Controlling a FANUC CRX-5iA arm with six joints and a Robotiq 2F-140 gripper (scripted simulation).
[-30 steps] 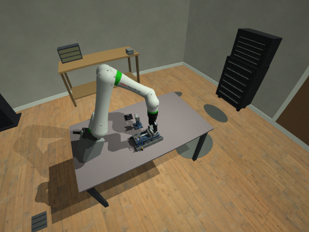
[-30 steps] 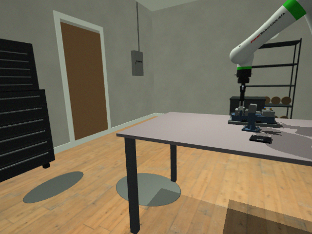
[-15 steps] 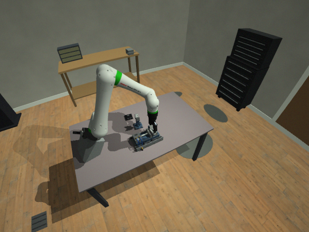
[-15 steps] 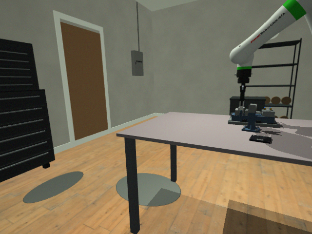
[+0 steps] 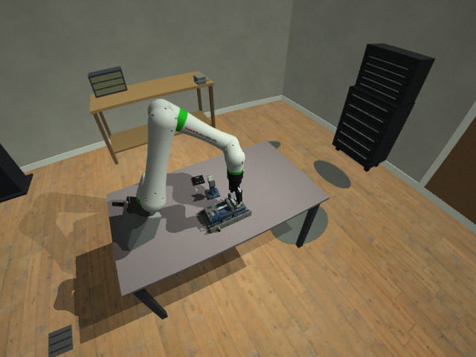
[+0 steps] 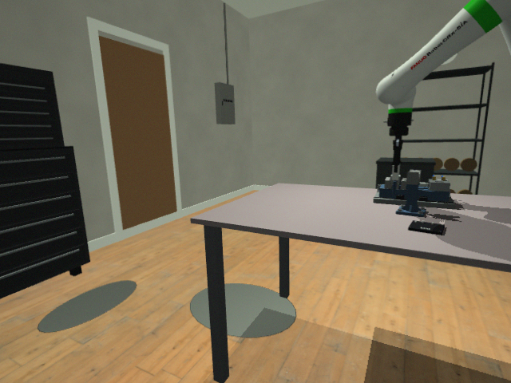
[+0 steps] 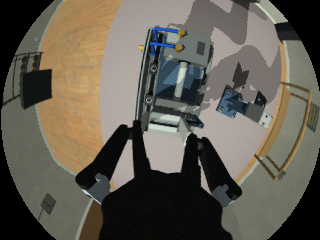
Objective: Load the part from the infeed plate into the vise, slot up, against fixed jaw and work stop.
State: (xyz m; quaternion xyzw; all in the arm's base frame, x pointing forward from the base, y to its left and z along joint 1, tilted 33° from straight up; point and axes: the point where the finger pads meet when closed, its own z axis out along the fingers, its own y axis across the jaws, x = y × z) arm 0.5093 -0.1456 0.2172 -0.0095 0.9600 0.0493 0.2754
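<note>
Right now the part is 2 cm below my hand. From my hand the other things lie so: air cylinder: 17 cm behind, 5 cm below, 1 cm to the left; vise: 8 cm below, 7 cm behind, 2 cm to the left; black infeed plate: 41 cm to the left, 13 cm behind, 12 cm below.
</note>
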